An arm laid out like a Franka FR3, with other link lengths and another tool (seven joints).
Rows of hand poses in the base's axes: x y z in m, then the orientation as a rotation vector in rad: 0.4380 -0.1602 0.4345 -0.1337 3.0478 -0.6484; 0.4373 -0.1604 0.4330 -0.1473 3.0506 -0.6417; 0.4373 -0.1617 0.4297 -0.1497 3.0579 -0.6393; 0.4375 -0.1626 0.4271 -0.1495 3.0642 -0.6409; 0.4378 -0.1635 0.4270 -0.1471 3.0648 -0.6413; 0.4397 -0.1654 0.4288 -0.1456 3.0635 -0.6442; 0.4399 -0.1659 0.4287 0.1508 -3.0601 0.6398; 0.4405 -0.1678 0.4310 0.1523 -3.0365 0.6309; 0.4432 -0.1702 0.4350 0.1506 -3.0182 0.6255; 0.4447 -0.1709 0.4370 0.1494 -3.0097 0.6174; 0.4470 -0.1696 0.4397 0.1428 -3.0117 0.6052; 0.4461 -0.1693 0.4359 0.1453 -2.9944 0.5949; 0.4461 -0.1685 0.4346 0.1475 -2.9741 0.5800; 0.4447 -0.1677 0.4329 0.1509 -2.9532 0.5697; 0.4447 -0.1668 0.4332 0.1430 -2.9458 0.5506
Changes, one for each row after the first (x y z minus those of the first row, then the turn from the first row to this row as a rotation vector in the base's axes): -0.0007 -0.0002 -0.0015 0.0044 0.0039 0.0081; -0.0007 -0.0015 -0.0048 0.0065 0.0109 0.0080; -0.0005 -0.0024 -0.0074 0.0061 0.0172 0.0063; -0.0002 -0.0033 -0.0075 0.0059 0.0174 0.0047; 0.0017 -0.0052 -0.0057 0.0040 0.0164 0.0039; 0.0019 -0.0057 -0.0058 0.0054 0.0361 0.0033; 0.0025 -0.0076 -0.0035 0.0068 0.0609 -0.0002; 0.0052 -0.0100 0.0005 0.0070 0.0794 -0.0046; 0.0067 -0.0107 0.0025 0.0106 0.0893 -0.0072; 0.0090 -0.0094 0.0052 0.0187 0.0895 -0.0115; 0.0081 -0.0091 0.0014 0.0222 0.1086 -0.0132; 0.0081 -0.0083 0.0001 0.0282 0.1315 -0.0158; 0.0067 -0.0075 -0.0016 0.0313 0.1541 -0.0175; 0.0067 -0.0066 -0.0013 0.0424 0.1645 -0.0246
